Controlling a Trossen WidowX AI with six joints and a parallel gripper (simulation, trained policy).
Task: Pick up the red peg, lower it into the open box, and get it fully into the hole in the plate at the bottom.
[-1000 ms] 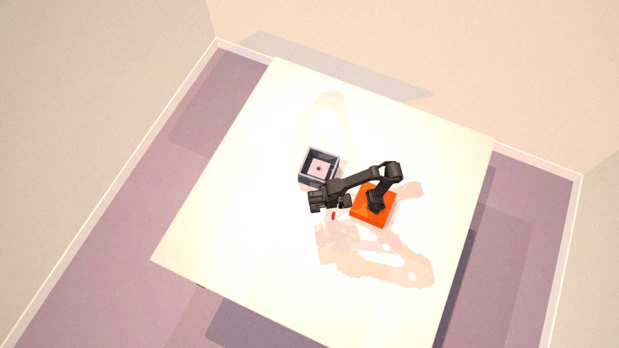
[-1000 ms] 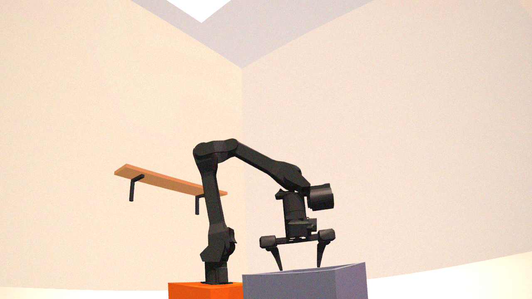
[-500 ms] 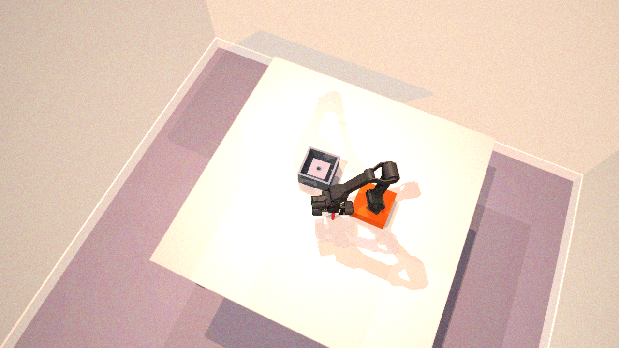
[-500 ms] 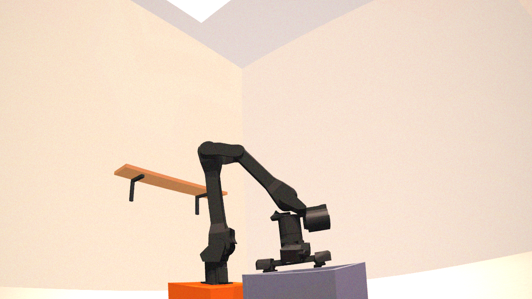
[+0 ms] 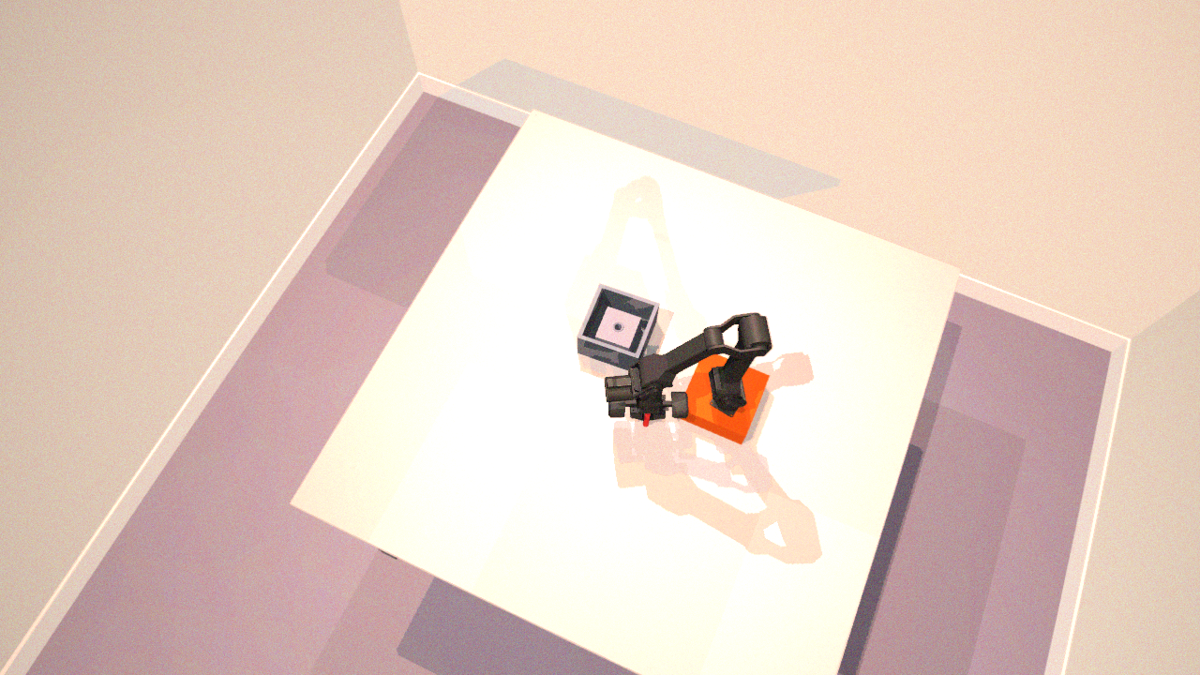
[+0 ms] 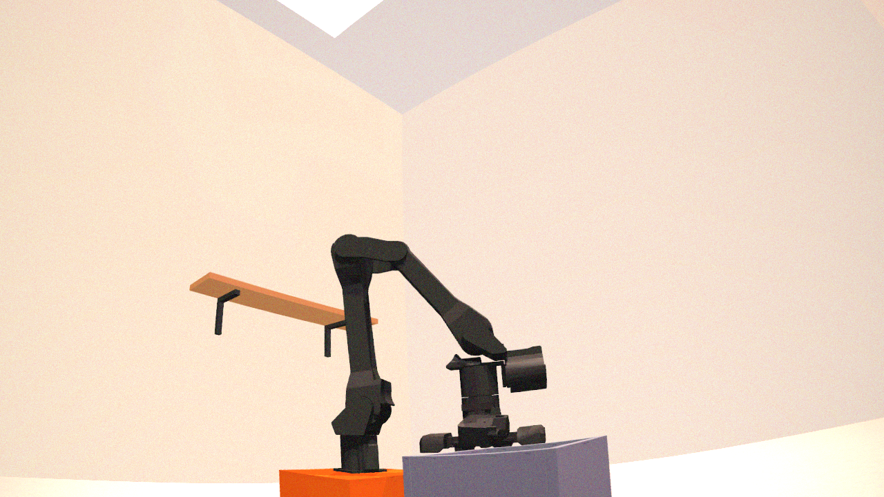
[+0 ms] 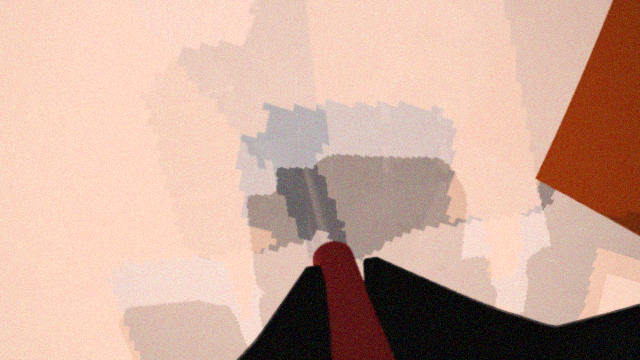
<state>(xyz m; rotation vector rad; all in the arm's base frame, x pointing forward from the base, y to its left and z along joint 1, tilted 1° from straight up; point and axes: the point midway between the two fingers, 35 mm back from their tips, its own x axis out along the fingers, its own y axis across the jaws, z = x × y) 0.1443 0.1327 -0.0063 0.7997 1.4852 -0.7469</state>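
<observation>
My gripper tip is 20 mm below the red peg and 10 mm to the right of it. Also, from my gripper tip: grey box (180 mm ahead, 150 mm to the right); then pale plate (180 mm ahead, 150 mm to the right, 20 mm above).
</observation>
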